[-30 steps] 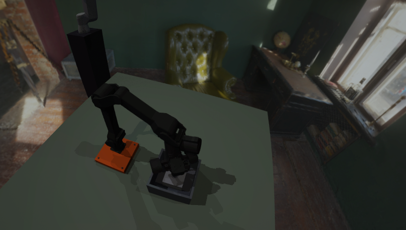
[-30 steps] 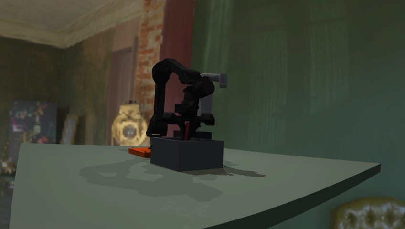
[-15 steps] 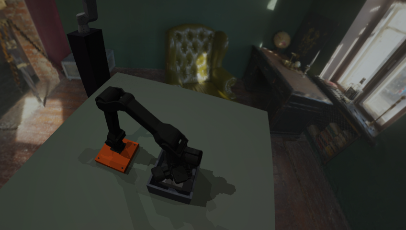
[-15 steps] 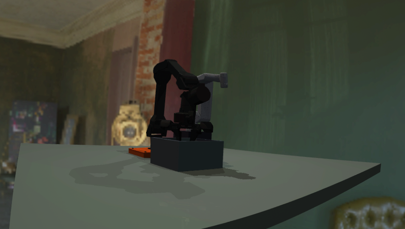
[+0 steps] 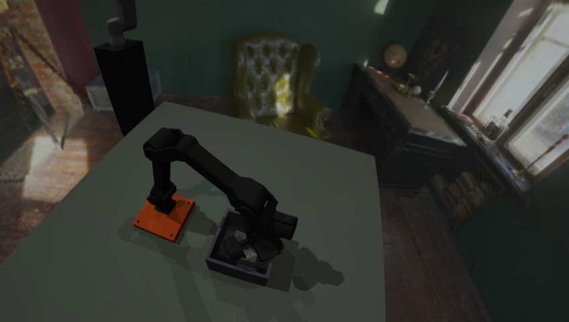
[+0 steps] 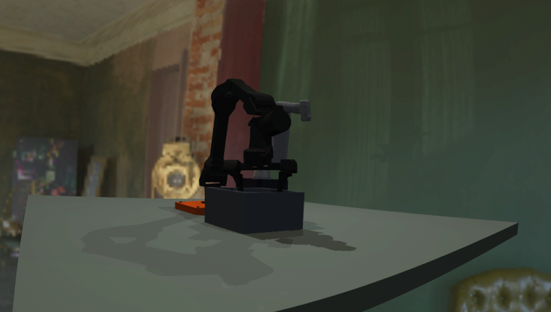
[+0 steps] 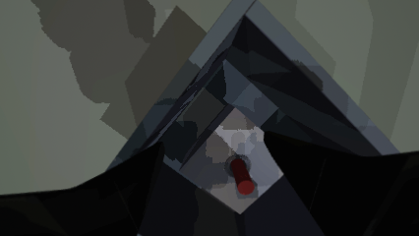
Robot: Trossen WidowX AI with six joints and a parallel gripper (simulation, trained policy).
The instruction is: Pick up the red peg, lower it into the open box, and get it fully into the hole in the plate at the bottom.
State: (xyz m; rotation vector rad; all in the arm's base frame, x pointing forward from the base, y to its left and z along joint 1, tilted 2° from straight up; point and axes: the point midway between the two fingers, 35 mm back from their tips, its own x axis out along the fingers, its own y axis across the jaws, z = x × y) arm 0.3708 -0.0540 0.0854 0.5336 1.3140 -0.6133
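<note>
Right now my gripper tip is 40 mm past the red peg, 30 mm above it and 10 mm to the right of it. From my gripper tip the other things lie so: grey plate: 40 mm behind, 30 mm below, 10 mm to the left; dark box: 50 mm below, 40 mm behind, 10 mm to the left.
</note>
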